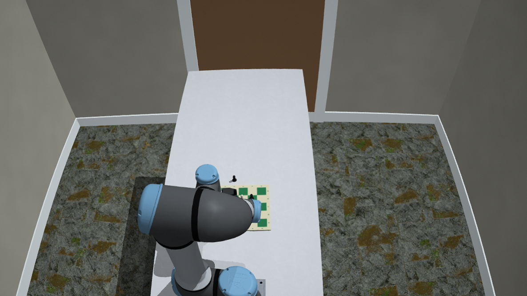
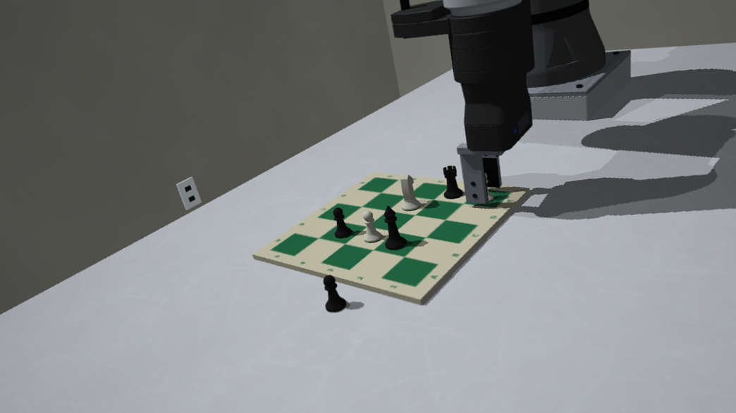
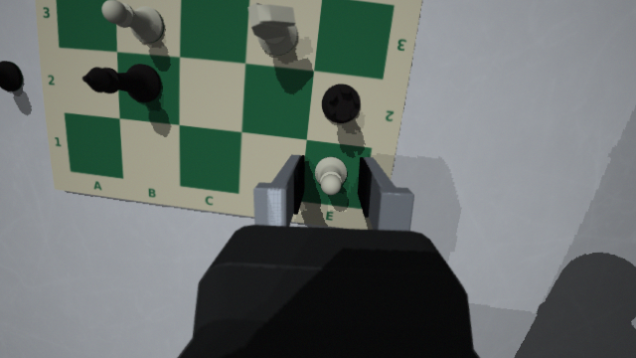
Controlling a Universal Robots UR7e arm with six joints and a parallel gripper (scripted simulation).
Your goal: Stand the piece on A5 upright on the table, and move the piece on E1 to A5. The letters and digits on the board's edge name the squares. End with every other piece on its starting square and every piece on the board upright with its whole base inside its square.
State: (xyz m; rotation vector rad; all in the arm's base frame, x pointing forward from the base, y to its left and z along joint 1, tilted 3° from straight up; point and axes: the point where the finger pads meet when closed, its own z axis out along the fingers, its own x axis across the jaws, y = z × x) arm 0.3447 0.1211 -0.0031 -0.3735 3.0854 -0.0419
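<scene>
The white knight is 5 cm ahead of my hand, 7 cm to the right of it and 1 cm below it. From my hand the other things lie so: chessboard (8 cm ahead, 6 cm to the right, 3 cm below).
</scene>
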